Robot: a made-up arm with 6 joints. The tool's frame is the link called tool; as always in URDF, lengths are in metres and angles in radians. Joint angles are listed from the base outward. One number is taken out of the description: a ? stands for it. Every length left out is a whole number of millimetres.
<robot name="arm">
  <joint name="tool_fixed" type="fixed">
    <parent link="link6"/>
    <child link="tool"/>
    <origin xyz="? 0.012 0" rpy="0 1.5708 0"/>
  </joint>
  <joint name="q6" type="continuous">
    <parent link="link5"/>
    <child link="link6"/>
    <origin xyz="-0.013 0.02 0" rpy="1.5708 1.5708 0"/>
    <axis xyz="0 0 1"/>
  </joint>
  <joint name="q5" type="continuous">
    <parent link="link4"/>
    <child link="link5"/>
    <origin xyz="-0.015 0.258 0" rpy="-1.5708 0 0"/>
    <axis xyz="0 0 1"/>
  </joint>
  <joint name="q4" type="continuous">
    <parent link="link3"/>
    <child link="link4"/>
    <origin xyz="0.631 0.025 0" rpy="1.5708 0 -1.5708"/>
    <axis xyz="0 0 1"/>
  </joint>
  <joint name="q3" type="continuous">
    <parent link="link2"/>
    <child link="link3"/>
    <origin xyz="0.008 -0.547 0" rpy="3.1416 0 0"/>
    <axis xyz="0 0 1"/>
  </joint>
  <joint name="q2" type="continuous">
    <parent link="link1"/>
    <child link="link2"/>
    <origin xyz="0 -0.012 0" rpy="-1.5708 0 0"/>
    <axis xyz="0 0 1"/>
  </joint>
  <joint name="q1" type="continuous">
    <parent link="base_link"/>
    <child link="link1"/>
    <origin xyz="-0.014 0.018 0.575" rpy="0 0 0"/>
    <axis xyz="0 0 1"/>
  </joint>
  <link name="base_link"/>
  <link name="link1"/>
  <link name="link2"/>
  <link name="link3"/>
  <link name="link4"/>
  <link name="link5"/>
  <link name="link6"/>
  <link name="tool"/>
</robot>
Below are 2 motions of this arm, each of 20 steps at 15 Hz.
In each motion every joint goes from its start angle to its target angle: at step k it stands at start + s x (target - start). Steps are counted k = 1, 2, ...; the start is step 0. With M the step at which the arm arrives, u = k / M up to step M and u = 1 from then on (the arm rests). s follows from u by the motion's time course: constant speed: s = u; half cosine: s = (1 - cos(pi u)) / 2; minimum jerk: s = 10 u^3 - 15 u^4 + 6 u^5.
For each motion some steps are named. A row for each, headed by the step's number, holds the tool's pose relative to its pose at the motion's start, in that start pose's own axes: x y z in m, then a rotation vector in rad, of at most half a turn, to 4 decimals.
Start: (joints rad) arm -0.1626 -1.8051 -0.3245 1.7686 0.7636 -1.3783
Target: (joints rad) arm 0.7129 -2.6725 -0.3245 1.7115 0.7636 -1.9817
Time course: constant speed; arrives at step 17
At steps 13, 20:
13: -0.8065 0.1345 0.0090 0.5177 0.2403 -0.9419
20: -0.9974 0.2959 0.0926 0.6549 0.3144 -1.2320

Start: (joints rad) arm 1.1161 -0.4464 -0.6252 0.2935 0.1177 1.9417
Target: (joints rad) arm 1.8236 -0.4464 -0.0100 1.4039 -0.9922 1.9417
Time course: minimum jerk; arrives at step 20
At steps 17, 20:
17: -0.2296 0.0192 -0.6378 -0.8235 -0.1847 0.2778
20: -0.2444 0.0207 -0.6465 -0.8247 -0.1938 0.3041

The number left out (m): 0.021
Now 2 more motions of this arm.
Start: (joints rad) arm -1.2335 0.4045 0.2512 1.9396 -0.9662 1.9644
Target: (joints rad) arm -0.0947 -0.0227 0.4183 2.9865 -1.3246 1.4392
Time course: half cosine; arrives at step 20
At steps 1, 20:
1: -0.0073 0.0048 0.0007 0.0039 -0.0009 0.0099
20: -0.8937 0.0222 0.5572 1.2905 -0.1407 1.2335

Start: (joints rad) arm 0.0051 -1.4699 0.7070 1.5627 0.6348 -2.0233
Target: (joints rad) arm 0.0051 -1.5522 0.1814 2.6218 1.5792 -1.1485
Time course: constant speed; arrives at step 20
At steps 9, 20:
9: 0.0608 0.1889 -0.0040 -0.5475 -0.3263 0.5980
20: 0.0452 0.4457 -0.0242 -0.7881 -1.0895 1.2296

